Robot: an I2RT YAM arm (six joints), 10 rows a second.
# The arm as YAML. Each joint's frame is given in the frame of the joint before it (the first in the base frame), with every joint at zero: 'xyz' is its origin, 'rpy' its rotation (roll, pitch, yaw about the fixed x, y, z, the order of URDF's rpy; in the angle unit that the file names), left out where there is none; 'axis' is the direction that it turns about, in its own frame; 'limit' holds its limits. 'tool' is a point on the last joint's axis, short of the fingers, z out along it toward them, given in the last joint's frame.
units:
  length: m
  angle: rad
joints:
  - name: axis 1
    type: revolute
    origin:
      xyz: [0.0, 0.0, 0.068]
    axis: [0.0, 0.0, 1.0]
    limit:
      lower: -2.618
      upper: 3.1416
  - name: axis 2
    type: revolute
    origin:
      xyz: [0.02, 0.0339, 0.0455]
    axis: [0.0, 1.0, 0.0]
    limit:
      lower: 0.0
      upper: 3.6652
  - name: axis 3
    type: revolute
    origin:
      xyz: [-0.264, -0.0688, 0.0]
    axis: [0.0, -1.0, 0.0]
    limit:
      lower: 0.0
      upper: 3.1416
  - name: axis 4
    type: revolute
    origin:
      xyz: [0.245, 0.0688, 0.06]
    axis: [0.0, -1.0, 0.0]
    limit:
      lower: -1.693
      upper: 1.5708
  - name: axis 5
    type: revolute
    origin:
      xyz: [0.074, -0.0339, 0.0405]
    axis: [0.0, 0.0, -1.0]
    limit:
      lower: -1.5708
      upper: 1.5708
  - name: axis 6
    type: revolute
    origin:
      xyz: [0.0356, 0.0, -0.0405]
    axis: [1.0, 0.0, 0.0]
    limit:
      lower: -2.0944
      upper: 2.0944
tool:
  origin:
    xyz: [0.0, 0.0, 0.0]
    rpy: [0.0, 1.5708, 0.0]
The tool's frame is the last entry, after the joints.
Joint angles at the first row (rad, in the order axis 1, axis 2, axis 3, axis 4, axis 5, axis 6):
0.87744 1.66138 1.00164 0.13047 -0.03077 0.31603
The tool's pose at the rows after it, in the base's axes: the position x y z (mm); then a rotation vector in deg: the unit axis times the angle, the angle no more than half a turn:
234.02, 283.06, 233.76, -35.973, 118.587, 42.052
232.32, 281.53, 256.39, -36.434, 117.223, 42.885
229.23, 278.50, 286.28, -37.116, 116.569, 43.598
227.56, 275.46, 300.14, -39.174, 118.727, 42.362
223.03, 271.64, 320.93, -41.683, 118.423, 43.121
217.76, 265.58, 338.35, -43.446, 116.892, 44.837
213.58, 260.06, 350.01, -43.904, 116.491, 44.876
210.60, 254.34, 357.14, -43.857, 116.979, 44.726
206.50, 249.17, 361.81, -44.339, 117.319, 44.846
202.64, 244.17, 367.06, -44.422, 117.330, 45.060
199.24, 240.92, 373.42, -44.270, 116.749, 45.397
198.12, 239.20, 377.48, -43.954, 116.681, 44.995
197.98, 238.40, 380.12, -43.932, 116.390, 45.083
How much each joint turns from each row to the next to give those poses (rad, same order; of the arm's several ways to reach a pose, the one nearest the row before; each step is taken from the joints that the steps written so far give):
-0.00001 -0.03064 0.02294 -0.02908 0.00472 -0.01228
0.00001 -0.03841 0.04587 -0.06284 -0.00921 -0.00768
0.00001 -0.04287 0.07505 -0.10881 -0.01225 -0.00611
-0.00307 -0.01241 0.06150 -0.12118 -0.01226 -0.01838
-0.00002 -0.02444 0.06146 -0.09212 -0.02912 -0.02300
-0.00303 -0.03215 0.03231 -0.04616 -0.03376 -0.01692
-0.00154 -0.02308 0.02453 -0.04443 -0.00466 -0.00767
-0.00460 -0.01841 0.01536 -0.04149 -0.00304 -0.00002
-0.00156 -0.01992 0.00464 -0.03220 -0.00768 -0.00306
-0.00150 -0.01993 0.00460 -0.02459 -0.00459 -0.00001
0.00149 -0.01541 0.00915 -0.01381 -0.00006 0.00152
0.00001 -0.00464 0.01227 -0.01534 0.00767 0.00000
-0.00150 -0.00153 0.00774 -0.00465 -0.00148 -0.00152

